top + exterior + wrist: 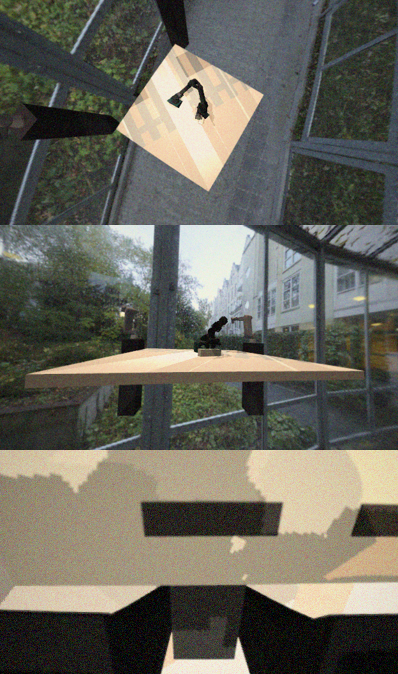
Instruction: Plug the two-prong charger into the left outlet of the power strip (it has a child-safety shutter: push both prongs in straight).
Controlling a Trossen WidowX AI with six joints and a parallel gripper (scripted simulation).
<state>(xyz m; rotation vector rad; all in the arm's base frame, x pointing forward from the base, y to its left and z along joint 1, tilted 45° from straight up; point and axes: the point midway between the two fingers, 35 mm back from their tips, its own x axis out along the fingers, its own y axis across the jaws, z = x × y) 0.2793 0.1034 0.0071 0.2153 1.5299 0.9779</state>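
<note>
Now: the black two-prong charger 2 cm ahead of my gripper tip, 1 cm to the left of it and 1 cm above it.
</note>
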